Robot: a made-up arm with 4 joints. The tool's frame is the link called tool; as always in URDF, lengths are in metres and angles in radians. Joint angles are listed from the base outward. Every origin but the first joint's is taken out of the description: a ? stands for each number. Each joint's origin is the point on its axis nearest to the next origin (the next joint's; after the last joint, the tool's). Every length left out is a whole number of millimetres.
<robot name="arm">
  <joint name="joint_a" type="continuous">
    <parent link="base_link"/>
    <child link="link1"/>
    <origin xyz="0 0.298 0.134"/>
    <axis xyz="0 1 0"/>
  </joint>
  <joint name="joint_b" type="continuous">
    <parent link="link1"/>
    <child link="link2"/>
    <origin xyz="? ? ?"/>
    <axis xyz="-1 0 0"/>
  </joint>
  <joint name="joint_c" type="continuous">
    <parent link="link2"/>
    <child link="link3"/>
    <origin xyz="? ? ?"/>
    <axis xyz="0 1 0"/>
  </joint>
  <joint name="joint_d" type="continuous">
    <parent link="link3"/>
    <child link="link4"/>
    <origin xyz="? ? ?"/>
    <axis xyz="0 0 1"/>
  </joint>
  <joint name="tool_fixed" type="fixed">
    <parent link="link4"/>
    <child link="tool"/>
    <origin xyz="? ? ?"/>
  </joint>
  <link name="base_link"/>
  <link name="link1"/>
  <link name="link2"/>
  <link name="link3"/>
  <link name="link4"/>
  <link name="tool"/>
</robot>
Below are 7 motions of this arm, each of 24 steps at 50 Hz.
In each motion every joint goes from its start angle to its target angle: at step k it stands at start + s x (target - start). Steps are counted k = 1, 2, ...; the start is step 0. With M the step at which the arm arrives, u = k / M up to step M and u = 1 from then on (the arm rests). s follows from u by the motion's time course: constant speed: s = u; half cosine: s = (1 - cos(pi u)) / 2; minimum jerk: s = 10 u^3 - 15 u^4 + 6 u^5.
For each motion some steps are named. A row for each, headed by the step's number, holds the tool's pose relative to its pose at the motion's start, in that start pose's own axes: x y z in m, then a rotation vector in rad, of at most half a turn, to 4 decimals.
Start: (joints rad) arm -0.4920 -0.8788 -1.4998 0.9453
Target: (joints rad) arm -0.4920 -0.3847 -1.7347 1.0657
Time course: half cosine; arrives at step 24
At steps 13, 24:
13: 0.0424 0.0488 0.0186 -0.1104 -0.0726 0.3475
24: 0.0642 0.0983 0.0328 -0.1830 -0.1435 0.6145

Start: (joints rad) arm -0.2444 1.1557 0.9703 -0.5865
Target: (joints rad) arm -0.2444 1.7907 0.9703 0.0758
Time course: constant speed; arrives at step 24
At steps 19, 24:
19: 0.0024 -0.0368 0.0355 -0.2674 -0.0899 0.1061
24: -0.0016 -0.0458 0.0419 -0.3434 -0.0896 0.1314

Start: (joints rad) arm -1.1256 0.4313 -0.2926 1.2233
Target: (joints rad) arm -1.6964 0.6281 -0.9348 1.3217
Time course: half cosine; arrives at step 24
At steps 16, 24:
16: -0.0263 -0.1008 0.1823 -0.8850 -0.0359 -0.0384
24: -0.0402 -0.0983 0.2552 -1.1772 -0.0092 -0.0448

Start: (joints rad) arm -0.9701 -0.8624 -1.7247 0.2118
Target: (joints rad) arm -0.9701 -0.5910 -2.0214 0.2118
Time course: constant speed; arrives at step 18
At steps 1, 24:
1: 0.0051 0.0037 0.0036 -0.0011 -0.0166 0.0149
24: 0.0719 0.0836 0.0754 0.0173 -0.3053 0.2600

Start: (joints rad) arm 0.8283 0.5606 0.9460 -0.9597
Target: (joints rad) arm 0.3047 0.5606 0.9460 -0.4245
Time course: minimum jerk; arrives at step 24
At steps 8, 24:
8: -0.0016 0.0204 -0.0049 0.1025 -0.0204 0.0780
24: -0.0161 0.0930 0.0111 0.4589 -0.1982 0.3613

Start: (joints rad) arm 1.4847 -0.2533 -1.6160 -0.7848
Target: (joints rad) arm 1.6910 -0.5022 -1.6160 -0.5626
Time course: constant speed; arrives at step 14
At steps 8, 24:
8: -0.0154 -0.0535 -0.0284 -0.1068 0.0549 -0.0134
24: -0.0292 -0.0956 -0.0441 -0.1878 0.0955 -0.0229

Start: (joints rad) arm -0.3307 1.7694 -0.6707 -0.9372
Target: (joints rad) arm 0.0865 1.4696 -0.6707 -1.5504
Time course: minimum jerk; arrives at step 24
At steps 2, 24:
2: -0.0004 0.0003 -0.0005 0.0018 0.0018 -0.0024
24: -0.1387 0.0558 -0.0947 0.1786 0.4625 -0.4567

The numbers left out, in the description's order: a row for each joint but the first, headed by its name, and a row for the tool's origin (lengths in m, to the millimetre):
joint_b: 0.082 0 0.119
joint_c: 0 -0.044 0.058
joint_d: 0.043 0 -0.243
tool: 0.176 -0.009 0

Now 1 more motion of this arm.
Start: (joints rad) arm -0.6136 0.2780 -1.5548 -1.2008
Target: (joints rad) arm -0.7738 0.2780 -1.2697 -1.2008
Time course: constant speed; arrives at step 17
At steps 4, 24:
4: 0.0014 -0.0058 0.0060 -0.0325 0.0015 -0.0005
24: 0.0047 -0.0270 0.0278 -0.1378 0.0069 -0.0069

